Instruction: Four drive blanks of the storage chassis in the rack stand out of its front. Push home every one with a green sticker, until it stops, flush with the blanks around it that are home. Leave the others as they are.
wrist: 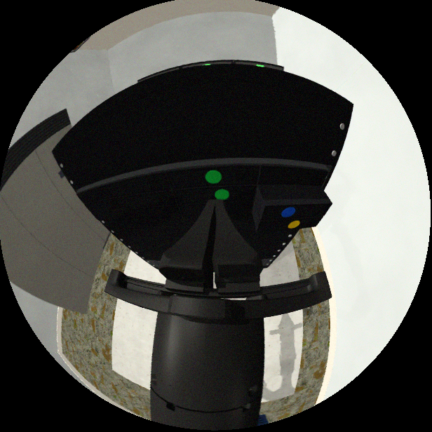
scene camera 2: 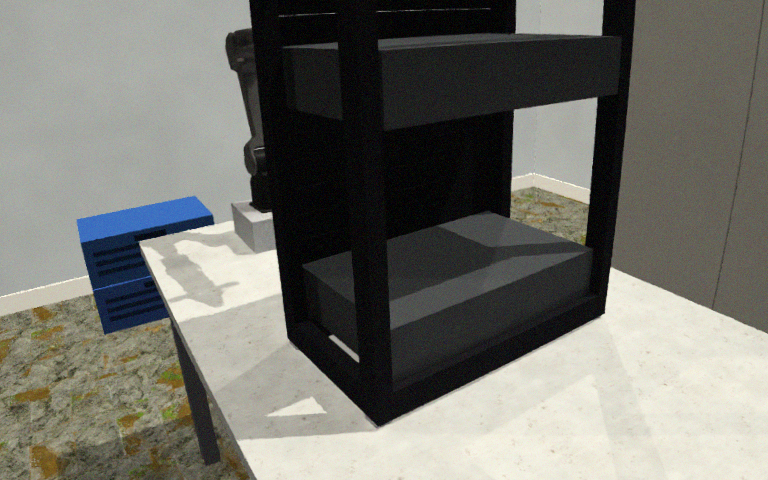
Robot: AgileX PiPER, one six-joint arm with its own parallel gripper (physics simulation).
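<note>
In the wrist view, the dark storage chassis (wrist: 165,192) spans the black rack (wrist: 200,115) (scene camera 2: 370,237). Two green stickers show near its middle: the upper green sticker (wrist: 213,176) and, a little lower and right, the lower green sticker (wrist: 222,194). The dark faces around them blend together, so I cannot tell how far these blanks stand out. At the right, blanks with a blue sticker (wrist: 288,212) and a yellow sticker (wrist: 293,224) stand out clearly. My gripper (wrist: 216,207) is shut and empty, its tips just below the lower green sticker; contact is unclear. Scene camera 2 does not show the gripper.
Scene camera 2 shows the rack's open side with an upper box (scene camera 2: 498,79) and a lower box (scene camera 2: 487,305), on a pale table (scene camera 2: 566,418). The arm (scene camera 2: 249,101) stands behind the rack on a grey block (scene camera 2: 249,229). A blue cabinet (scene camera 2: 147,217) is beyond the table.
</note>
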